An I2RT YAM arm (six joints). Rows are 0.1 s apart.
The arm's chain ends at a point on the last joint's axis. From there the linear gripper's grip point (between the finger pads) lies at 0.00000 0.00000 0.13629 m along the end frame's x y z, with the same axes.
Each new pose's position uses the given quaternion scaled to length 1; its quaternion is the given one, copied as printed.
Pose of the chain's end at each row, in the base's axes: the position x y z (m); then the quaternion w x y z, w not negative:
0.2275, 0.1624, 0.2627, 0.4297, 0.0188, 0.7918, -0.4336
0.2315, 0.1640, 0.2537, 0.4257, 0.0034, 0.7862, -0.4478
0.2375, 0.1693, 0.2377, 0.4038, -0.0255, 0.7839, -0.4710
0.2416, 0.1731, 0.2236, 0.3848, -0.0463, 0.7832, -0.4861
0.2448, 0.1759, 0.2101, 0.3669, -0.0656, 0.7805, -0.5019
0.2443, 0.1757, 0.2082, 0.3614, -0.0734, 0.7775, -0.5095
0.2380, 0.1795, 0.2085, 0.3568, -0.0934, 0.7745, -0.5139
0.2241, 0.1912, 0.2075, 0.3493, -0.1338, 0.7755, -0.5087
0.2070, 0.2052, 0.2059, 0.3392, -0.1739, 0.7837, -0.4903
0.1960, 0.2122, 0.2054, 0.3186, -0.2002, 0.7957, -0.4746
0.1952, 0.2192, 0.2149, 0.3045, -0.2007, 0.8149, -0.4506
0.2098, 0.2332, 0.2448, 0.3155, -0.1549, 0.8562, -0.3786
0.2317, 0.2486, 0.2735, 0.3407, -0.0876, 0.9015, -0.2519
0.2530, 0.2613, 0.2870, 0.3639, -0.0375, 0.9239, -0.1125
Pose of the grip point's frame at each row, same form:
0.3180, 0.0666, 0.2280, 0.4297, 0.0188, 0.7918, -0.4336
0.3223, 0.0676, 0.2215, 0.4257, 0.0034, 0.7862, -0.4478
0.3271, 0.0715, 0.2063, 0.4038, -0.0255, 0.7839, -0.4710
0.3299, 0.0742, 0.1921, 0.3848, -0.0463, 0.7832, -0.4861
0.3318, 0.0757, 0.1792, 0.3669, -0.0656, 0.7805, -0.5019
0.3311, 0.0750, 0.1783, 0.3614, -0.0734, 0.7775, -0.5095
0.3264, 0.0801, 0.1789, 0.3568, -0.0934, 0.7745, -0.5139
0.3165, 0.0964, 0.1750, 0.3493, -0.1338, 0.7755, -0.5087
0.3027, 0.1165, 0.1665, 0.3392, -0.1739, 0.7837, -0.4903
0.2910, 0.1266, 0.1582, 0.3186, -0.2002, 0.7957, -0.4746
0.2875, 0.1358, 0.1592, 0.3045, -0.2007, 0.8149, -0.4506
0.2994, 0.1582, 0.1747, 0.3155, -0.1549, 0.8562, -0.3786
0.3214, 0.1948, 0.1862, 0.3407, -0.0876, 0.9015, -0.2519
0.3458, 0.2367, 0.1903, 0.3639, -0.0375, 0.9239, -0.1125

